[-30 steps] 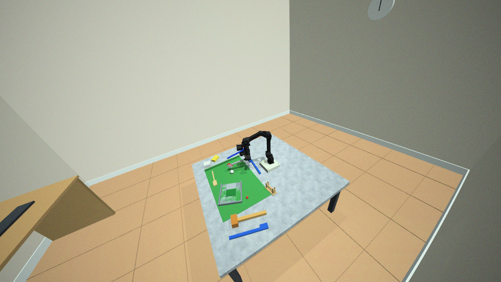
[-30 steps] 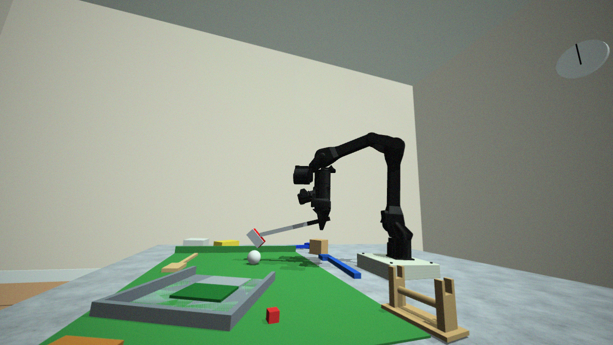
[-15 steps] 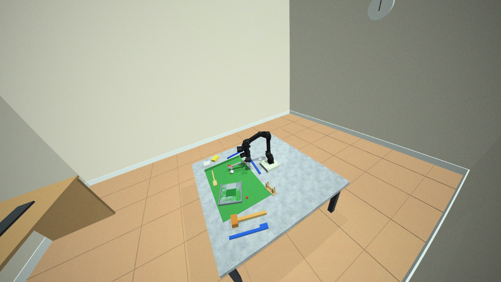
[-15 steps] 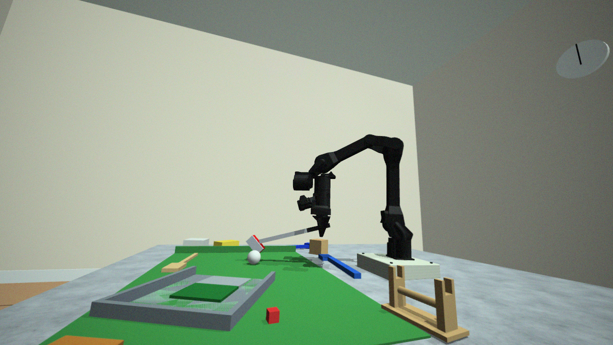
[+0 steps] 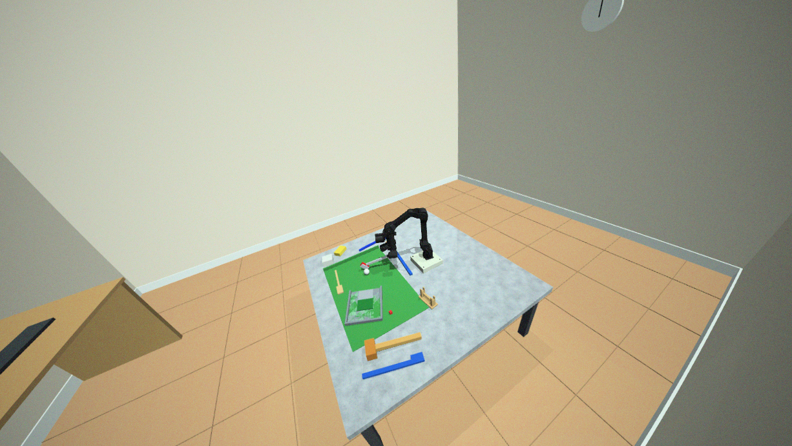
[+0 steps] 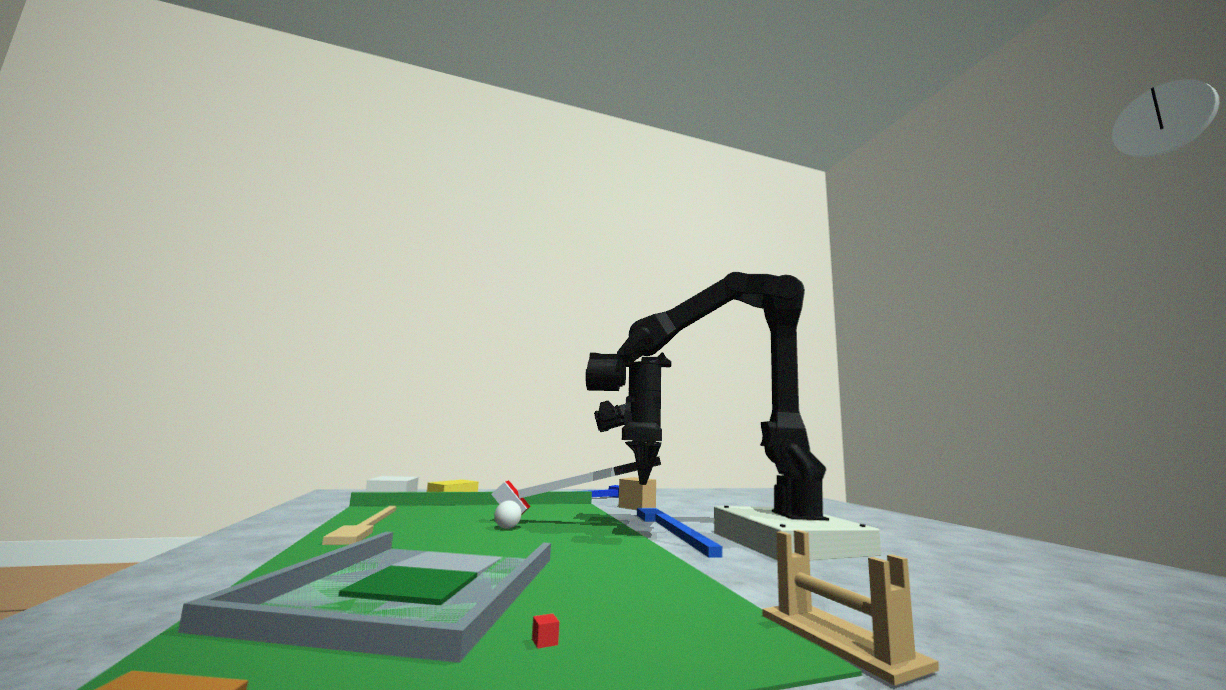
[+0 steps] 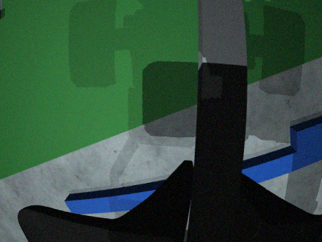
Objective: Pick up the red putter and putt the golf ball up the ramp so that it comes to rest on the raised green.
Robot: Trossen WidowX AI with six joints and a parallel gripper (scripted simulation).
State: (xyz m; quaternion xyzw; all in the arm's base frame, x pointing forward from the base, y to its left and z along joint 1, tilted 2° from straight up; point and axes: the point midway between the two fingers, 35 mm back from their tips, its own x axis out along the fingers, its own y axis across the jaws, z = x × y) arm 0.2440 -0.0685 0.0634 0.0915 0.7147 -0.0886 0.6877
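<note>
My gripper tip is 12 cm short of the red putter and 3 cm to the left of it. Round my gripper tip: white golf ball: 22 cm ahead, 1 cm to the right, 5 cm below; tan block: 4 cm behind, 24 cm to the right, 5 cm below; green mat: 24 cm ahead, 12 cm to the left, 8 cm below.
</note>
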